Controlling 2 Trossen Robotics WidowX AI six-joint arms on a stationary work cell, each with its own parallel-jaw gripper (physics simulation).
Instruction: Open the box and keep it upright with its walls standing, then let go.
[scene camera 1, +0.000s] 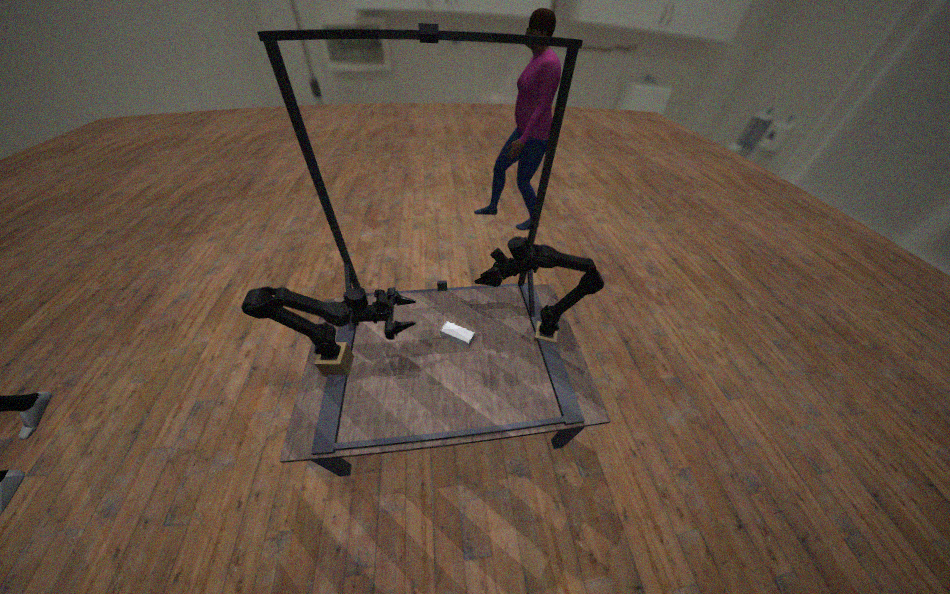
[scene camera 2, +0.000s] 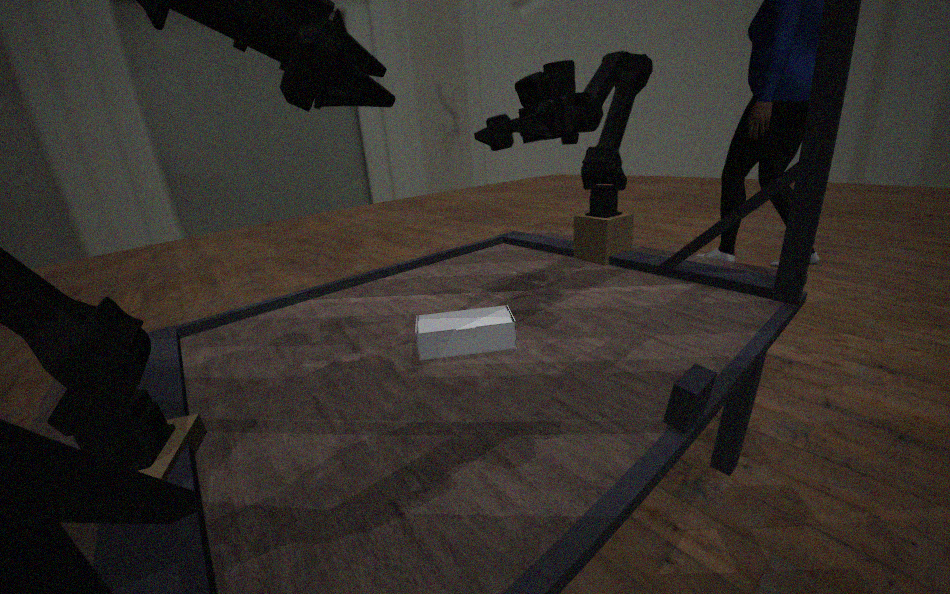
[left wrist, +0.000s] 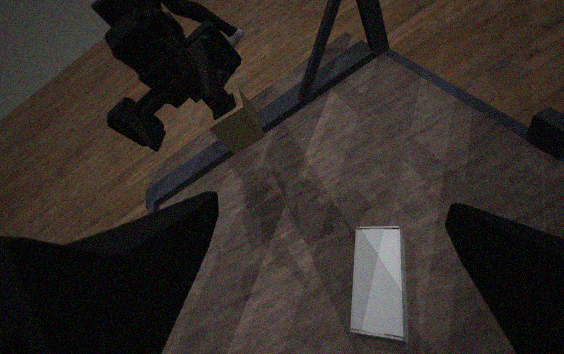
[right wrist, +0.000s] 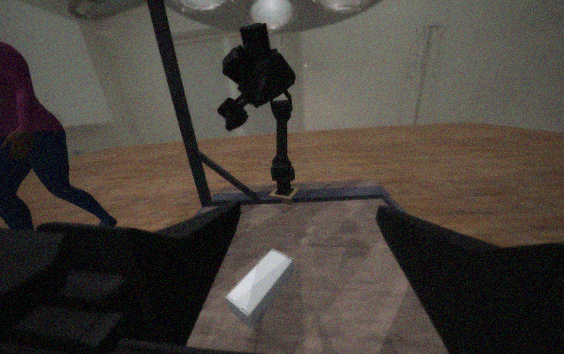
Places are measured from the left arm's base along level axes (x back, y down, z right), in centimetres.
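Pixels of known places: left gripper, fingertip midpoint: (scene camera 1: 477, 279) (scene camera 2: 389, 86) (left wrist: 330, 208) (right wrist: 242, 117); right gripper, fingertip midpoint: (scene camera 1: 415, 311) (scene camera 2: 492, 131) (left wrist: 182, 124) (right wrist: 308, 210); left arm's base, origin of the base link: (scene camera 1: 546, 331) (scene camera 2: 132, 451) (right wrist: 284, 191); right arm's base, origin of the base link: (scene camera 1: 330, 352) (scene camera 2: 603, 214) (left wrist: 224, 106).
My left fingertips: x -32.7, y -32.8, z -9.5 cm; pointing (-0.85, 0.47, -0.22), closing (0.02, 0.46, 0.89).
Ahead of a thing's pixels: the offset from my left fingertips to its top centre. Level surfaces: height alone.
A small white oblong box @(dx -6.8, dy +31.1, dz -4.1 cm) (scene camera 1: 457, 332) (scene camera 2: 465, 332) (left wrist: 377, 282) (right wrist: 260, 283) rests flat on the table, its top looking closed by flat white panels. My left gripper (scene camera 1: 481, 280) (scene camera 2: 390, 87) (left wrist: 330, 208) is open and empty, in the air above and away from the box. In the left wrist view the box shows beyond the fingers, nearer the right finger in the picture. My right gripper (scene camera 1: 413, 312) (scene camera 2: 477, 135) (right wrist: 308, 210) is open and empty, above the table to the left of the box in scene camera 1. Neither gripper touches the box.
The table @(dy +35.5 cm) (scene camera 1: 448, 399) (scene camera 2: 350, 420) has a dark raised frame. Upright posts (scene camera 1: 308, 150) (right wrist: 175, 95) carry a crossbar overhead. A small dark block @(dx -23.9, dy +29.8, dz +22.3 cm) (scene camera 1: 442, 285) (scene camera 2: 690, 397) sits on the frame's edge. A person (scene camera 1: 538, 105) (scene camera 2: 777, 105) stands beyond the table.
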